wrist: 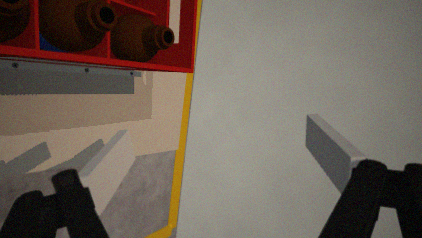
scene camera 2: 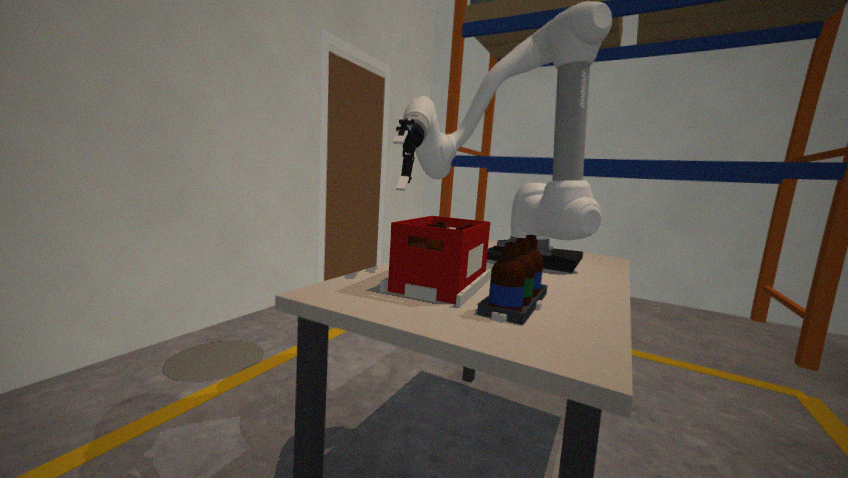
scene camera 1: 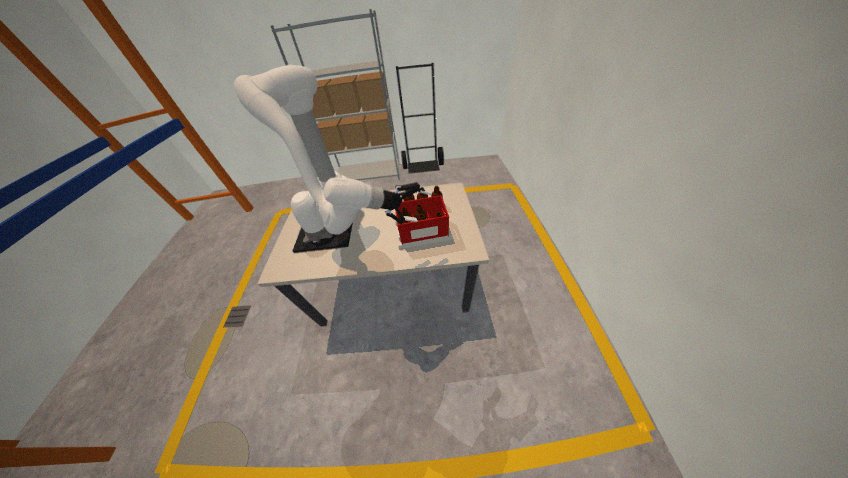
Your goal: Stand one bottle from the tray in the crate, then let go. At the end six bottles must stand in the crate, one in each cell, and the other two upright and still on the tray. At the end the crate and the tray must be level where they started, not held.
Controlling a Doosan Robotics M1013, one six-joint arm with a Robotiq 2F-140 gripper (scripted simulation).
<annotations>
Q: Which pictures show the gripper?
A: The wrist view, scene camera 2 and scene camera 1: all of them.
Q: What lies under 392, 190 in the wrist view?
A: The gripper.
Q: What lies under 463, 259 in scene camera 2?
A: A red crate.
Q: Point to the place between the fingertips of the gripper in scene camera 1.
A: At 423, 206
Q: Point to a dark grey tray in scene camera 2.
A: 516, 317
</annotations>
